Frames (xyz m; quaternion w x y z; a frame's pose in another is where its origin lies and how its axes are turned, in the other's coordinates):
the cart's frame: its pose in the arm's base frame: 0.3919 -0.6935 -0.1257 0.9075 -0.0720 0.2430 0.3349
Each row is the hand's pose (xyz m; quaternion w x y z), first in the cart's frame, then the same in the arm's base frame.
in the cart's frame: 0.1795 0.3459 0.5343 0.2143 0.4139 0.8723 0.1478
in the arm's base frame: 0.4975 -0.1692 0.2632 0.0372 -0.1040 -0.9930 -0.0425
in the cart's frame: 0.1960 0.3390 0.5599 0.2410 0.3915 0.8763 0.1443
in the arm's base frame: 0.5228 -0.1575 0.2772 0.0144 -0.0795 -0.9953 -0.0534
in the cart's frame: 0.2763 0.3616 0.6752 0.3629 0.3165 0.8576 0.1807
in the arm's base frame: 0.6064 -0.0603 0.3392 0.0832 0.0178 0.9855 0.1469
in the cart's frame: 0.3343 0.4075 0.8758 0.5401 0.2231 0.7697 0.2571
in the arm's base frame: 0.6938 0.0669 0.4871 0.2331 -0.0317 0.9230 0.3046
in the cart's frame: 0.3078 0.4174 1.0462 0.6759 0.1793 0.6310 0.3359
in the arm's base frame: 0.7370 0.1093 0.6489 0.3605 -0.0156 0.8211 0.4422
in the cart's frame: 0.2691 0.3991 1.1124 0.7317 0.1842 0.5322 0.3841
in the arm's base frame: 0.7493 0.0925 0.7249 0.4193 0.0296 0.7501 0.5105
